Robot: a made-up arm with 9 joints. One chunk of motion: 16 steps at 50 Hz.
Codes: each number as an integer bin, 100 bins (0 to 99) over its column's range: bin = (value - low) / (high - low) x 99, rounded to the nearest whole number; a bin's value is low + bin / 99 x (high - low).
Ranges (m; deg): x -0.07..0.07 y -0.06..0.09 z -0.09..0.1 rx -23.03..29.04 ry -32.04..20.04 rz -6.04..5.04
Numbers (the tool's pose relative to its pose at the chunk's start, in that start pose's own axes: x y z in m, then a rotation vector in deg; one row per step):
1: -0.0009 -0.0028 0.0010 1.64 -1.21 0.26
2: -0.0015 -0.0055 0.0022 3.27 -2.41 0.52
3: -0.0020 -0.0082 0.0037 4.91 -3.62 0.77
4: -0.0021 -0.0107 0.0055 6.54 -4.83 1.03
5: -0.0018 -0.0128 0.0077 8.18 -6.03 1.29
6: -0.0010 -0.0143 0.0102 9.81 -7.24 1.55
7: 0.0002 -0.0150 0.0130 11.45 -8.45 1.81
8: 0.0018 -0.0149 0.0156 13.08 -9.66 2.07
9: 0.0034 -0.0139 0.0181 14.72 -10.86 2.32
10: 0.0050 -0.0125 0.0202 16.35 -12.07 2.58
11: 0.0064 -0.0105 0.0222 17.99 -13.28 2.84
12: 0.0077 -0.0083 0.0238 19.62 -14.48 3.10
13: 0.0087 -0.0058 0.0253 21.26 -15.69 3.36
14: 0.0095 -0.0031 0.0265 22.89 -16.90 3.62
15: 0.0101 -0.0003 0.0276 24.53 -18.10 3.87
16: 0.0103 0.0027 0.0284 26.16 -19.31 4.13
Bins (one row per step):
1: 49 38 47 47 59 56
2: 48 36 48 50 56 59
3: 48 34 49 53 54 61
4: 48 33 50 56 52 63
5: 48 31 51 59 49 65
6: 49 30 52 62 47 68
7: 50 30 54 66 45 70
8: 51 30 55 69 43 72
9: 52 30 56 72 40 75
10: 53 31 57 75 38 77
11: 54 33 58 78 36 79
12: 55 34 59 81 33 82
13: 56 36 60 84 31 84
14: 56 38 61 87 29 86
15: 57 39 61 90 26 89
16: 57 41 62 94 24 91

